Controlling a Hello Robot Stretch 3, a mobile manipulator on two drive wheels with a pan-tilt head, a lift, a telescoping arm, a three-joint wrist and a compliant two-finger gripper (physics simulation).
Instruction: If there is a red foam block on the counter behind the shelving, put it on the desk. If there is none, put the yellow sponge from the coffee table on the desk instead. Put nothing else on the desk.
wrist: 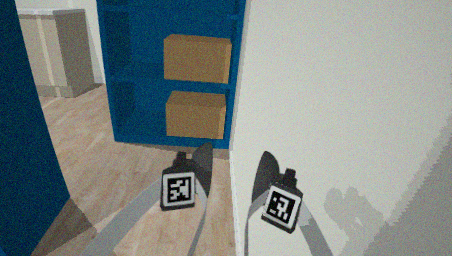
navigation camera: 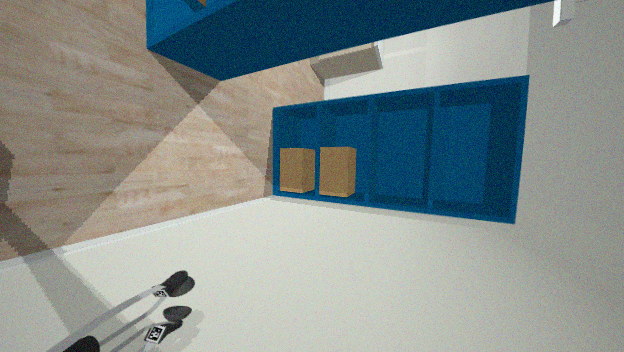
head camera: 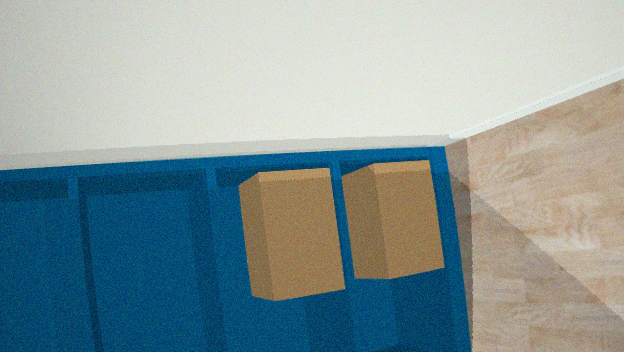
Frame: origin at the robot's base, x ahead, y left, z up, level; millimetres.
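Seen in the pictures: gripper, fingertip midpoint: (wrist: pixel 235 165) (navigation camera: pixel 188 292).
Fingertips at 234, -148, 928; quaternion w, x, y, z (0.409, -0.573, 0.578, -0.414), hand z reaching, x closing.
A point is followed by its place in that frame, as x, y, z.
My gripper (navigation camera: pixel 178 299) {234, -148, 928} (wrist: pixel 235 165) {234, -148, 928} is open, with nothing between its fingers, close to the white wall. Blue shelving (head camera: pixel 210 250) {1664, 238, 991} (navigation camera: pixel 430 155) {1598, 354, 1416} (wrist: pixel 112 112) {1504, 810, 259} with brown boxes stands against the wall ahead. A second blue shelving unit (navigation camera: pixel 220 55) {659, 735, 300} (wrist: pixel 25 140) {745, 748, 482} stands at the top of the navigation view and the left of the wrist view. Between the two units, the side and front of a beige counter (navigation camera: pixel 350 62) {2348, 1767, 526} (wrist: pixel 75 55) {2366, 1769, 432} show; its top is mostly out of sight. The red foam block, the yellow sponge, the coffee table and the desk do not show in these views.
Two brown boxes (head camera: pixel 305 235) {1616, 217, 661} (navigation camera: pixel 337 170) {1616, 217, 709} (wrist: pixel 195 115) {1619, 200, 270} sit in neighbouring compartments of the shelving ahead. The white wall (head camera: pixel 225 65) {895, -204, 1090} (navigation camera: pixel 325 275) {639, -244, 1028} (wrist: pixel 350 75) {396, -282, 976} runs close beside the gripper. Wooden floor (head camera: pixel 545 225) {1113, 228, 1} (navigation camera: pixel 90 100) {278, 344, 1} (wrist: pixel 85 130) {1587, 1158, 1} runs between the two units toward the counter.
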